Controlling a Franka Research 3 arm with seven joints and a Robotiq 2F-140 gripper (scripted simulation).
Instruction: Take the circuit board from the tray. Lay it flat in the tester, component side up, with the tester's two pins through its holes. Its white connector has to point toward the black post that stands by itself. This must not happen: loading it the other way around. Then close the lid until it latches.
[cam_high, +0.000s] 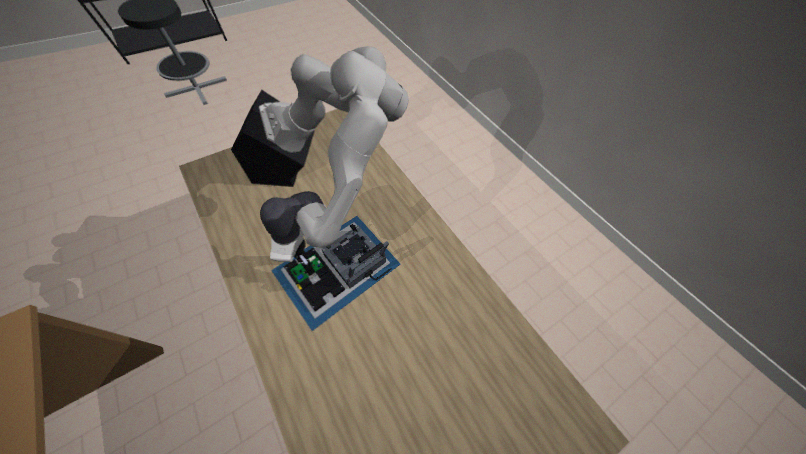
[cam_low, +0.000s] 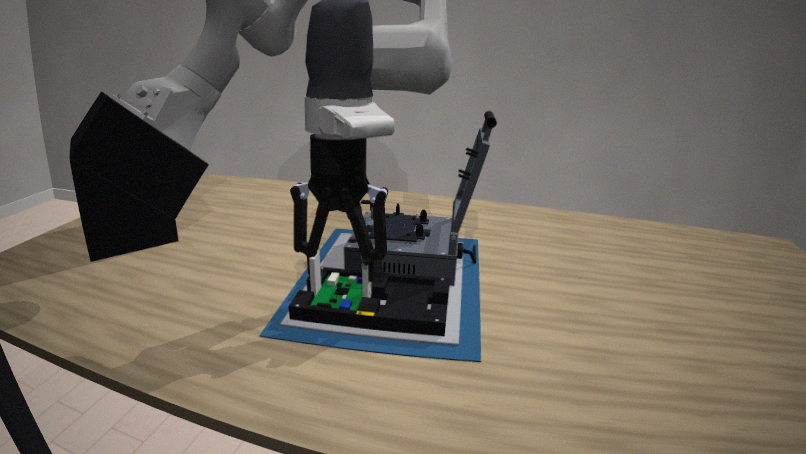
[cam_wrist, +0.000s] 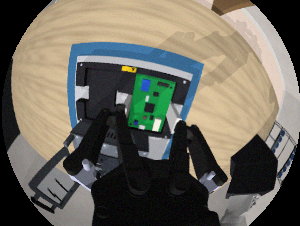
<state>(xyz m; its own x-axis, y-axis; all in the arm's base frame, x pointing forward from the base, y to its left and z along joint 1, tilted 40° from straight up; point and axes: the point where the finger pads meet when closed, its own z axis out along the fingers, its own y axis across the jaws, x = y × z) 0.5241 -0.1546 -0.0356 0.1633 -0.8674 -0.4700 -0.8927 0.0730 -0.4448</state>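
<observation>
Right now my hand is 20 cm to the right of the tester lid, 15 cm short of it and 14 cm below it. From my hand the other things lie so: green circuit board (2 cm below).
</observation>
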